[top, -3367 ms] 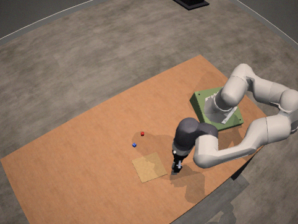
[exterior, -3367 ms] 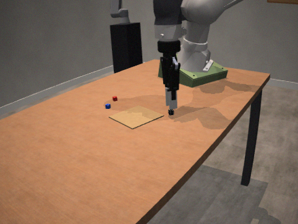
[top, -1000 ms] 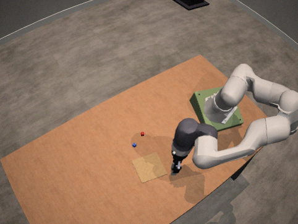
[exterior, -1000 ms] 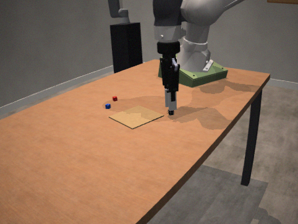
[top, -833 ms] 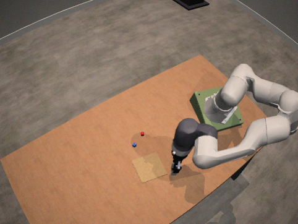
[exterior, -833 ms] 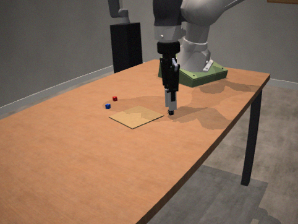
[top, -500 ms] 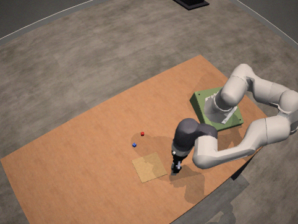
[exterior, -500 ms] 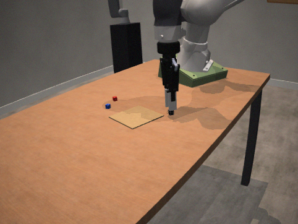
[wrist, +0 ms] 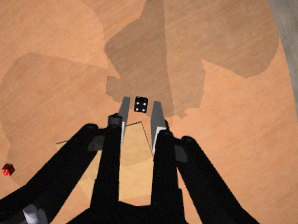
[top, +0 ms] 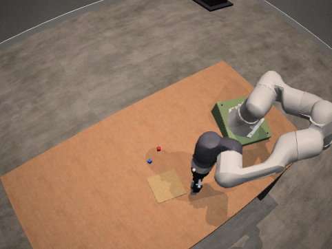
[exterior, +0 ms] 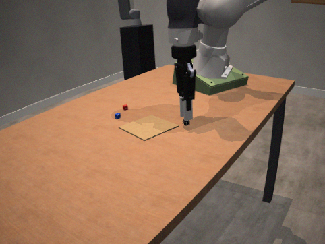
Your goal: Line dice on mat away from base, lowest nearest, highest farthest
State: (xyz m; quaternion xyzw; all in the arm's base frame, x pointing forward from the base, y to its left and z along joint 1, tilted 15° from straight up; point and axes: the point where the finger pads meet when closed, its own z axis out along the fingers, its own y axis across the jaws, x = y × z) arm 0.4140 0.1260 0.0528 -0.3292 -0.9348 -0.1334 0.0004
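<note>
My gripper is now 50 mm above the black die. Also, from my hand: red die (280 mm to the right, 50 mm below, 10 mm behind); blue die (250 mm to the right, 60 mm ahead, 50 mm below); tan mat (100 mm to the right, 80 mm ahead, 50 mm below).
</note>
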